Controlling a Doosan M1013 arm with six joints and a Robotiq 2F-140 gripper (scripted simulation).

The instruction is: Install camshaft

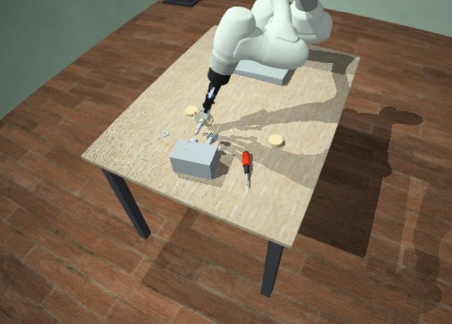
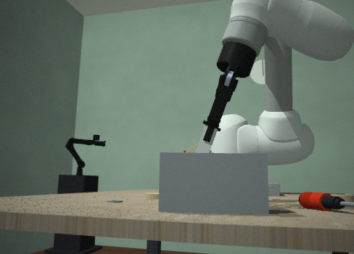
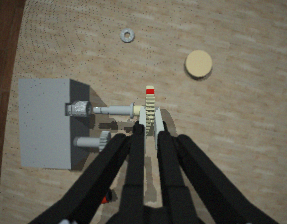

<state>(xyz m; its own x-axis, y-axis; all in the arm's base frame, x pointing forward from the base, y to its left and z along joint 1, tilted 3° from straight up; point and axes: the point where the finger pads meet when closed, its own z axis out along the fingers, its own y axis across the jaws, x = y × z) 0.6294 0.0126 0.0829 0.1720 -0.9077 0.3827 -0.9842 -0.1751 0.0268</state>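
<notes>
The crank gear lies 60 mm below my hand, 60 mm ahead of it and 50 mm to the left of it.
</notes>
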